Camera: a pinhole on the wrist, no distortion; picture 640 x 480 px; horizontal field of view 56.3 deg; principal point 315.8 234.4 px. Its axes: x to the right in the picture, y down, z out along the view. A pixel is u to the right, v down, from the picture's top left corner.
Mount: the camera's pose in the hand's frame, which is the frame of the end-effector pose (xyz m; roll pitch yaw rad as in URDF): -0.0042 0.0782 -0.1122 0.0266 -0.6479 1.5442
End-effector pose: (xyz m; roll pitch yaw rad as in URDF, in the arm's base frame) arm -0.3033 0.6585 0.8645 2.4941 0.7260 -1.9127
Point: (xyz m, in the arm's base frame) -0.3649 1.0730 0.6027
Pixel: 524 347
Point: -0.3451 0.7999 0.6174
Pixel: 456 126
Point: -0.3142 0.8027 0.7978
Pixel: 453 354
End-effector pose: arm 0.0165 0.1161 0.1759 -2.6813 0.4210 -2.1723
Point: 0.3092 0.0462 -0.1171
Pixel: 497 216
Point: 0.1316 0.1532 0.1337
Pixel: 418 409
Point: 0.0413 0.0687 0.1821
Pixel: 214 153
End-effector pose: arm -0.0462 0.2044 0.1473 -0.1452 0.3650 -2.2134
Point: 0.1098 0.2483 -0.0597
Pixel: behind the camera
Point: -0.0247 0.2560 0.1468
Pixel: 234 460
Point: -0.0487 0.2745 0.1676
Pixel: 184 444
